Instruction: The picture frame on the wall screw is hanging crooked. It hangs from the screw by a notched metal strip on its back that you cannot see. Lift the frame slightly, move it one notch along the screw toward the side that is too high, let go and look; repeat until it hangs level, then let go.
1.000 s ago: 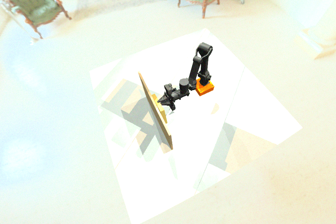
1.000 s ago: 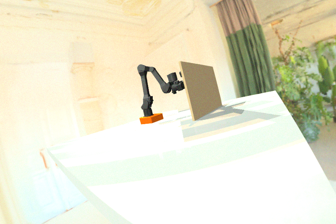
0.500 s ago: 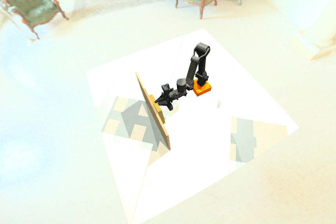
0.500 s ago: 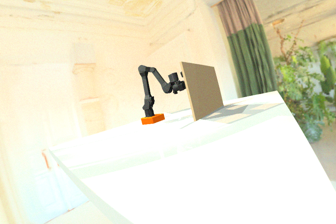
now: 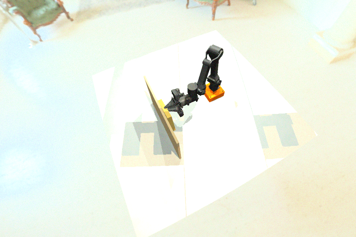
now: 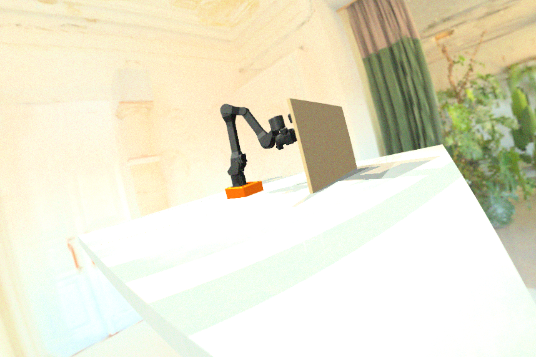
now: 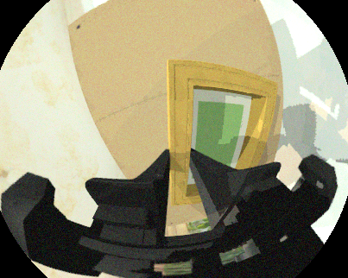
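Now: gripper tip 50 mm above the gold picture frame, 10 mm to the right of it and 10 mm short of it. Round my gripper tip: tan wall panel: 60 mm below, 20 mm ahead, 10 mm to the left.
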